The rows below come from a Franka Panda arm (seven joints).
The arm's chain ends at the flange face. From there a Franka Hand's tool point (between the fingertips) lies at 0.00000 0.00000 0.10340 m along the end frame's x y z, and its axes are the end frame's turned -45 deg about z.
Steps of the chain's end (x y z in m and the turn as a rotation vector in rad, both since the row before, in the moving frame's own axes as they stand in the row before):
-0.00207 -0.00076 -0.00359 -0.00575 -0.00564 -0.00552
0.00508 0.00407 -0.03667 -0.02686 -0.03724 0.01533
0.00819 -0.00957 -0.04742 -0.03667 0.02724 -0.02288
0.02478 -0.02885 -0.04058 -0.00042 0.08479 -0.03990
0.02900 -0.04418 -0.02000 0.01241 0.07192 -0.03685
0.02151 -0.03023 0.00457 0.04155 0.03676 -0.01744
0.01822 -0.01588 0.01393 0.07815 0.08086 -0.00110
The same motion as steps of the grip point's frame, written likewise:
-0.00176 -0.00199 -0.00359 -0.00008 -0.00805 -0.00552
-0.00396 0.00568 -0.03678 0.00734 -0.04533 0.01533
0.01192 0.00370 -0.04753 -0.04519 -0.00667 -0.02288
0.04421 0.00322 -0.04095 -0.06025 0.05966 -0.03990
0.05799 -0.00650 -0.02028 -0.04208 0.05963 -0.03685
0.04231 -0.00657 0.00441 0.00339 0.05537 -0.01744
0.03571 0.00185 0.01328 -0.00192 0.11244 -0.00110

